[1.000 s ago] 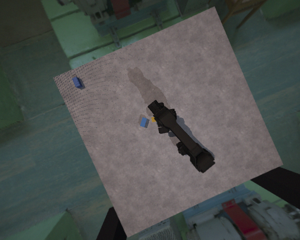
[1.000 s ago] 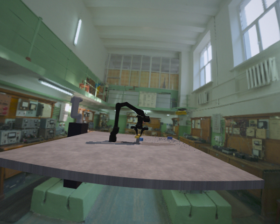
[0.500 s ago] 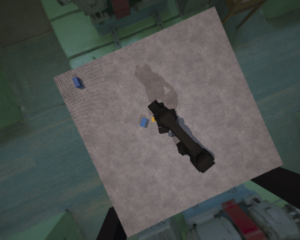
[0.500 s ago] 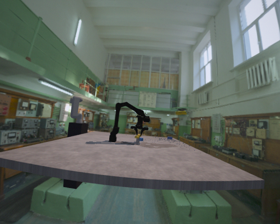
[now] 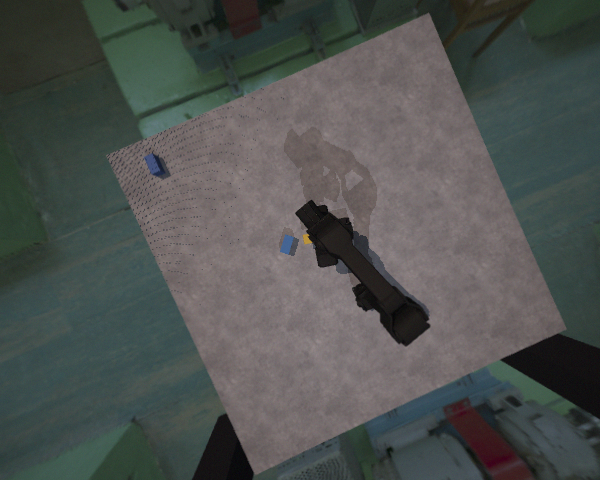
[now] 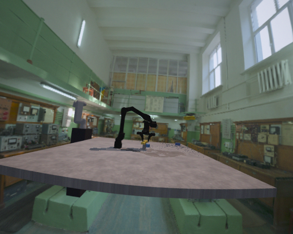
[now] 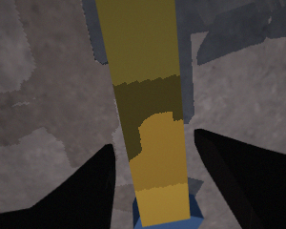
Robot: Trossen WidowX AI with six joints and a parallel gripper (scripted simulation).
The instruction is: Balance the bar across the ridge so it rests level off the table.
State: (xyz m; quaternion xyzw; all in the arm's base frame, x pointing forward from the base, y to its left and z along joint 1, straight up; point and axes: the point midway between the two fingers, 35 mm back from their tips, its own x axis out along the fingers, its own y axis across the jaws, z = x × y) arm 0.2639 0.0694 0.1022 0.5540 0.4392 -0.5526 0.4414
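Right now the yellow bar is 3 cm to the right of my gripper tip and 1 cm behind it.
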